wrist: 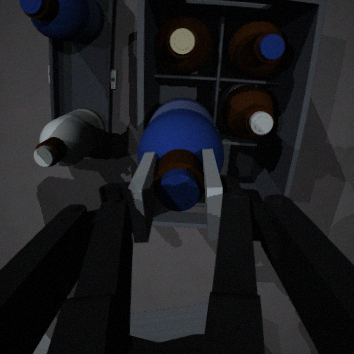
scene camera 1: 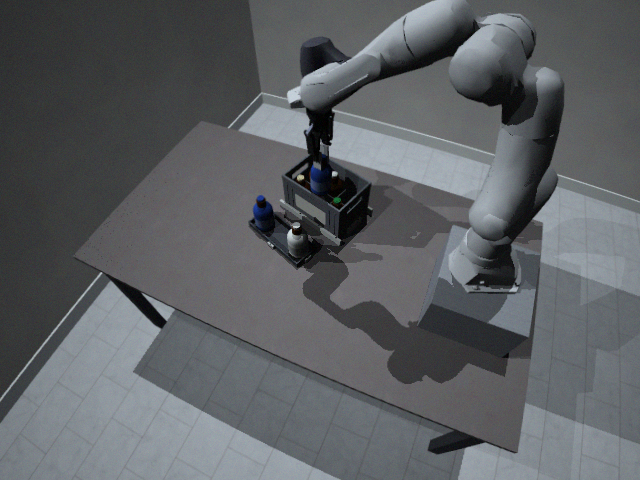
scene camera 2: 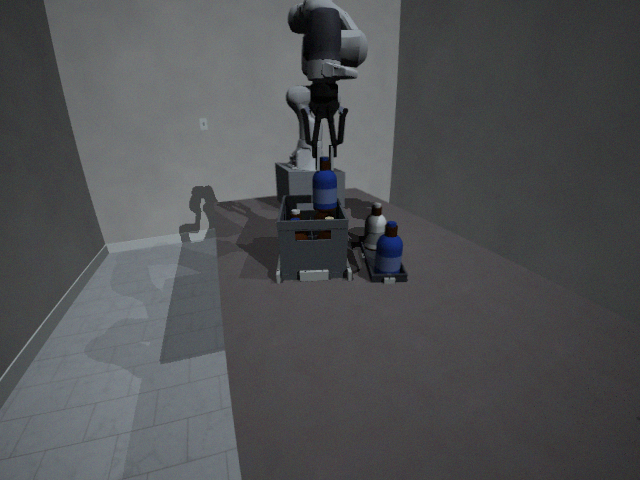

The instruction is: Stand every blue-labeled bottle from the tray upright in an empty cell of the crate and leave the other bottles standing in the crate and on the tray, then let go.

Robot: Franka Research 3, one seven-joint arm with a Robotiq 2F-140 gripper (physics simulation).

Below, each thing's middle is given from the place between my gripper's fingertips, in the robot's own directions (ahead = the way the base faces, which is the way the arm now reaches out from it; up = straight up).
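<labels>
White-labeled bottle [scene camera 2: 375, 223]: 200 mm below my hand, 180 mm to the left of it, 40 mm ahead of it.
</labels>
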